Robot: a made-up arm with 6 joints.
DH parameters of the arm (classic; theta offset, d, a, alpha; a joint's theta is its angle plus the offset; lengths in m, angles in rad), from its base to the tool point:
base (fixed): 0.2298 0 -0.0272 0
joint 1: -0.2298 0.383 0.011 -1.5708
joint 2: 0.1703 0 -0.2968 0
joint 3: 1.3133 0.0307 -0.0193 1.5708
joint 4: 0 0.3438 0.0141 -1.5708
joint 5: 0 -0.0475 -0.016 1.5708
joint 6: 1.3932 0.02 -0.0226 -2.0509
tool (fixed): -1.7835 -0.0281 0 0
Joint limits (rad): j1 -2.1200..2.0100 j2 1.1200..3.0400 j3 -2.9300..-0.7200 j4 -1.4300..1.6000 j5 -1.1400..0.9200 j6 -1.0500..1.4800
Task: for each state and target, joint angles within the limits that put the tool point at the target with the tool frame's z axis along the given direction. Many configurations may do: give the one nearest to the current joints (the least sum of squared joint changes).
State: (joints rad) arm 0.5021 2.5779 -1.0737 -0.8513 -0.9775 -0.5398
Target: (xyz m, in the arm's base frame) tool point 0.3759 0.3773 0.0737 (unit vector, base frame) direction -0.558 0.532 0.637
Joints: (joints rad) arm 0.8190 3.0326 -1.9055 -0.7616 -0.1048 -0.2046
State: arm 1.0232 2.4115 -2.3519 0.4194 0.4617 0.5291
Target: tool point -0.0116 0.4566 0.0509 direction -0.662 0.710 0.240
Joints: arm 1.6528 2.9463 -1.6705 -0.3313 0.5720 -0.1794
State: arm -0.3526 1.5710 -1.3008 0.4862 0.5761 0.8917
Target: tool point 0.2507 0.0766 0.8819 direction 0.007 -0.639 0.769
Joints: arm 0.3132 1.3550 -2.0128 0.3799 0.9200 0.5337
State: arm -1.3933 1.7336 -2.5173 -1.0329 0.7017 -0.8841
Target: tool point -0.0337 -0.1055 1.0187 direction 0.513 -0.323 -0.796
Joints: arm -1.8003 1.1293 -1.9116 -1.1699 -0.0646 -1.0500
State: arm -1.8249 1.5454 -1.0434 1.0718 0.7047 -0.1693
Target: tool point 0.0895 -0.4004 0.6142 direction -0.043 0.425 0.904
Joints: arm -1.2043 1.4911 -1.3149 0.7039 -0.0487 -0.6360
